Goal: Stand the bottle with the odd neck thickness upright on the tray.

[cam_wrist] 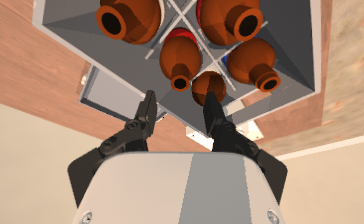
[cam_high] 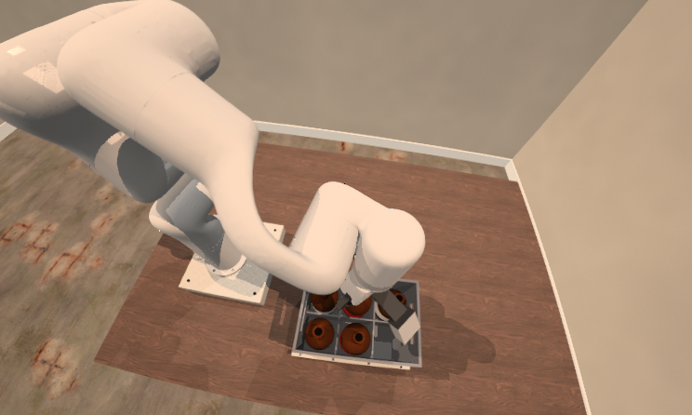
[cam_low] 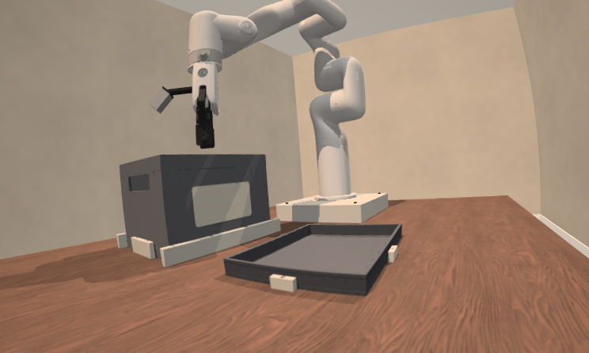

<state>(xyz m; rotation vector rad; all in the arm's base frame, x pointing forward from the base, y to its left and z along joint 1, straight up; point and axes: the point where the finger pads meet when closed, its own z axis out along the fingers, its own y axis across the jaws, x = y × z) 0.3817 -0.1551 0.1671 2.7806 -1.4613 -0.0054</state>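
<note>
My hand is 13 cm above the brown bottle. The rest, counted from my hand: dark tray: 4 cm ahead, 25 cm to the left, 20 cm below; then dark grey crate: 1 cm behind, 5 cm to the right, 13 cm below.
</note>
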